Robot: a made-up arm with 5 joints.
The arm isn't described. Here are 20 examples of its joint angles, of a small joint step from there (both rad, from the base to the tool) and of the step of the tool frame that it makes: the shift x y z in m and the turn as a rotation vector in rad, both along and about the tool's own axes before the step.
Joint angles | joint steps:
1: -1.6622 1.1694 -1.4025 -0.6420 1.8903 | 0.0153 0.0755 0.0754 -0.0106 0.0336
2: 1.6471 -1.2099 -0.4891 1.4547 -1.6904 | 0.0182 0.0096 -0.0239 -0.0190 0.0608
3: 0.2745 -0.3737 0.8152 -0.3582 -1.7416 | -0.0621 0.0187 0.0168 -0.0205 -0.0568
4: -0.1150 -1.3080 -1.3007 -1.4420 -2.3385 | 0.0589 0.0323 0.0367 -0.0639 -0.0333
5: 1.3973 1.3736 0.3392 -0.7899 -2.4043 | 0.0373 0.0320 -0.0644 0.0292 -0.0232
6: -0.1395 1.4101 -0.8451 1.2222 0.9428 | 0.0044 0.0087 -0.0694 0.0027 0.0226
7: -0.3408 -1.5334 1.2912 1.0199 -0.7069 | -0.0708 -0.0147 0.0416 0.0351 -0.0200
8: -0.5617 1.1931 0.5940 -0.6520 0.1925 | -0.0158 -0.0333 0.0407 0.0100 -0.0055
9: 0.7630 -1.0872 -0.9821 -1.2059 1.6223 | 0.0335 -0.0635 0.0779 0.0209 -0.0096
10: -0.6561 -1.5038 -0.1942 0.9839 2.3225 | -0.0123 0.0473 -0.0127 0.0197 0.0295
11: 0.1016 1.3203 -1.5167 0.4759 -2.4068 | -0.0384 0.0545 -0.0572 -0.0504 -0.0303
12: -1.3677 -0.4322 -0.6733 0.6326 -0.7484 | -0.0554 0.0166 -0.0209 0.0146 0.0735
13: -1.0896 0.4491 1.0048 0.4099 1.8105 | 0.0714 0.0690 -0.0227 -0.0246 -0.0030
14: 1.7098 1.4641 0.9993 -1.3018 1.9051 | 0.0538 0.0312 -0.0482 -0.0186 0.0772
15: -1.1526 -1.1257 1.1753 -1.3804 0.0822 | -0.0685 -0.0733 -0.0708 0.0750 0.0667
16: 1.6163 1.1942 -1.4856 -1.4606 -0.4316 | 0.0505 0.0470 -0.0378 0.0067 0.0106
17: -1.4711 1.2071 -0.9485 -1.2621 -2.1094 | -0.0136 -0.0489 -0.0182 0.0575 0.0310
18: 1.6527 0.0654 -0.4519 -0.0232 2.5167 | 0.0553 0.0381 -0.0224 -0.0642 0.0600
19: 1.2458 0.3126 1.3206 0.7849 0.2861 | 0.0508 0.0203 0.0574 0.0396 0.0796
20: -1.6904 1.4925 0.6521 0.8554 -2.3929 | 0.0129 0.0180 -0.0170 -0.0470 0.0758
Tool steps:
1: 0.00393 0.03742 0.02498 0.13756 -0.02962 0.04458
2: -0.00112 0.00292 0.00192 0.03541 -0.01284 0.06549
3: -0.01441 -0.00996 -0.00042 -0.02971 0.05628 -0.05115
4: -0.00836 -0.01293 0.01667 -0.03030 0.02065 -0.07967
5: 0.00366 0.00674 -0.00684 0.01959 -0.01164 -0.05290
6: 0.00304 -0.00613 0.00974 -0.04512 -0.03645 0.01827
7: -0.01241 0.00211 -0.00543 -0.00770 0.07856 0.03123
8: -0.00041 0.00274 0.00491 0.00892 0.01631 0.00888
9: 0.00691 -0.00244 -0.00389 0.03536 -0.03321 -0.01347
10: 0.00192 0.00323 -0.01077 0.03465 -0.04288 0.02169
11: -0.00767 -0.01444 -0.00162 0.00389 0.06470 -0.02068
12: -0.00675 0.00547 -0.00193 0.02874 0.04154 0.04851
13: -0.00941 0.00390 -0.00764 0.01728 -0.02507 -0.07113
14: -0.00348 0.00071 -0.00612 -0.02664 0.03246 0.02822
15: 0.01573 0.00876 -0.01660 0.00933 -0.06984 -0.00040
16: 0.00823 -0.01529 0.00763 0.00047 0.01812 0.06034
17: -0.00957 0.00475 -0.01640 0.00415 0.01129 0.01949
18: -0.00865 0.01546 -0.00261 0.01105 0.06892 0.08323
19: -0.01527 0.00102 -0.00947 0.07058 0.10185 0.04814
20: -0.00353 0.00337 -0.00096 0.02153 0.04261 0.07367
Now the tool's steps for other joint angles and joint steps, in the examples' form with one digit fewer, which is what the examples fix.
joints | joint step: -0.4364 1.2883 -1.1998 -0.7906 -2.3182 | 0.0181 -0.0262 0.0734 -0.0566 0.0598
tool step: 0.0071 0.0034 0.0042 0.0163 -0.0034 0.0716
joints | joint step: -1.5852 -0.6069 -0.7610 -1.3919 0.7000 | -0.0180 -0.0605 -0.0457 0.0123 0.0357
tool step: 0.0124 -0.0106 -0.0241 -0.0716 -0.0631 0.0298
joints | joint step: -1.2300 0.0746 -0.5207 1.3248 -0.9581 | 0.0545 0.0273 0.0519 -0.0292 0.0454
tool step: 0.0108 -0.0134 -0.0165 -0.0603 -0.0004 0.0026
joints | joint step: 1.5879 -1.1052 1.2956 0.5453 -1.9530 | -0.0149 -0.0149 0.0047 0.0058 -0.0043
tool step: -0.0024 -0.0011 0.0009 -0.0007 0.0119 0.0057
